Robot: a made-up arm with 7 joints. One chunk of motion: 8 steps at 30 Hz.
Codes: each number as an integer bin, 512 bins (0 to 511) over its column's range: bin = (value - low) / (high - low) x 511, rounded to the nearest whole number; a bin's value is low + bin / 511 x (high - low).
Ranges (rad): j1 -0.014..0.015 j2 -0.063..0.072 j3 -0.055..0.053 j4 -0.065..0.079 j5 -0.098..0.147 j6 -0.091..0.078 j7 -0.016..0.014
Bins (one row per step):
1: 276 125 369 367 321 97 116
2: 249 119 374 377 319 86 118
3: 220 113 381 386 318 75 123
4: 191 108 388 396 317 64 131
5: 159 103 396 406 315 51 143
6: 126 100 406 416 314 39 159
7: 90 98 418 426 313 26 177
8: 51 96 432 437 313 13 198
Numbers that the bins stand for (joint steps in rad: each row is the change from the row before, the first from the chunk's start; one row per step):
1: 0.00166 -0.02998 0.02299 0.03842 0.05590 -0.05892 -0.00919
2: 0.00013 -0.03156 0.02405 0.04124 0.05495 -0.06256 -0.00907
3: -0.00151 -0.03315 0.02552 0.04377 0.05447 -0.06620 -0.00878
4: -0.00316 -0.03447 0.02700 0.04659 0.05399 -0.06983 -0.00831
5: -0.00498 -0.03579 0.02869 0.04941 0.05303 -0.07413 -0.00760
6: -0.00685 -0.03658 0.03081 0.05223 0.05255 -0.07810 -0.00667
7: -0.00889 -0.03711 0.03334 0.05505 0.05207 -0.08240 -0.00561
8: -0.01111 -0.03764 0.03630 0.05815 0.05207 -0.08670 -0.00438

